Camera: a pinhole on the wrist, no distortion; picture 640 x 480 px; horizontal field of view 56.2 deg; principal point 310.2 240.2 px. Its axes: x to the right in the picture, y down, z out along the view. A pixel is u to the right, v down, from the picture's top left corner.
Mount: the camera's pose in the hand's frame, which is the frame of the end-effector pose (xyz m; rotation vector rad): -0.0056 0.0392 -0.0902 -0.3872 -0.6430 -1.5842
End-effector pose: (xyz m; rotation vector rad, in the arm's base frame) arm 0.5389 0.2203 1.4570 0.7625 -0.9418 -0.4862
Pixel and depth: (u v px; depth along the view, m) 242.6 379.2 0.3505
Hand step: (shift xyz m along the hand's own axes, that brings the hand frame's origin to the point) 0.0355 0.2821 0.1750
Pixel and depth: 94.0 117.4 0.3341
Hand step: -0.0998 0.3397 0.0877
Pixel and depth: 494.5 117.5 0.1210
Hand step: -0.0497 0.0839 0.0225
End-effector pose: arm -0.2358 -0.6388 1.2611 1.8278 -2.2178 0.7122
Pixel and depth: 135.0 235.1 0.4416
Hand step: -0.0485 0.4105 0.1781
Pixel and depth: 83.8 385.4 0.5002
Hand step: 0.0746 0.4909 0.2101
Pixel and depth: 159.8 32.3 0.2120
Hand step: -0.0979 0.2121 0.0313
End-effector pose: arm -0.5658 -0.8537 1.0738 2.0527 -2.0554 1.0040
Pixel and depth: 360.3 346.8 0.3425
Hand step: 0.0080 0.2236 0.2058
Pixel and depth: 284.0 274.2 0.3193
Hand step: -0.0259 0.2442 0.1548
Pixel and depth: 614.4 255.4 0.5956
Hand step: -0.1025 0.1617 0.5594
